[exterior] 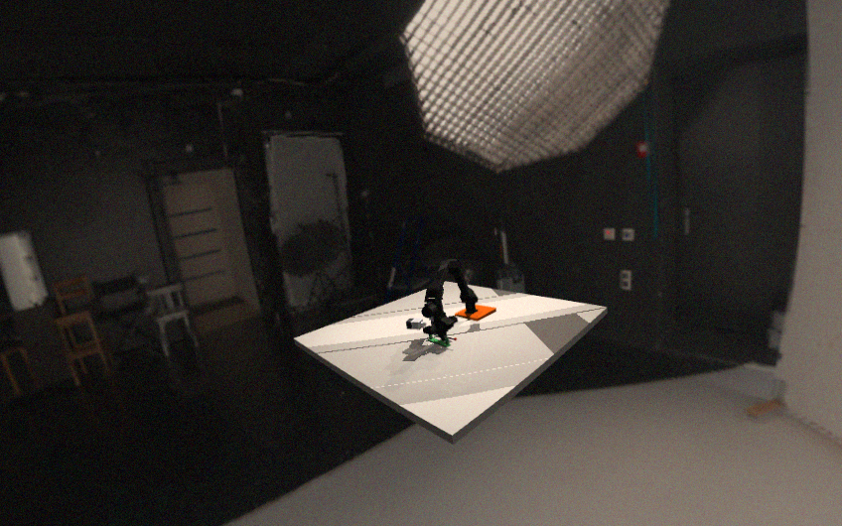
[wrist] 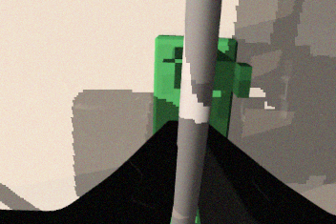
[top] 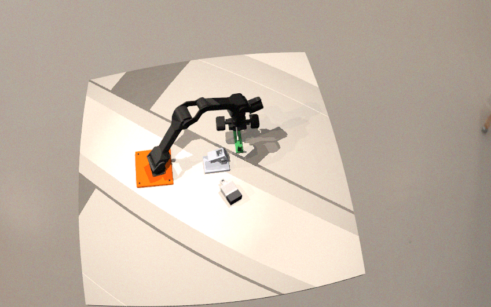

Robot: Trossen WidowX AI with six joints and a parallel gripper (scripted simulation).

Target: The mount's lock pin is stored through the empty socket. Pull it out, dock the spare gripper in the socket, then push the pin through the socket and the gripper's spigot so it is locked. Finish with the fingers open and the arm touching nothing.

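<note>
Right now my gripper tip is 40 mm to the left of the green holder. The rest, counted from my gripper tip: grey mount 130 mm to the right, 120 mm behind, 30 mm above; spare gripper 270 mm to the right, 120 mm behind.
</note>
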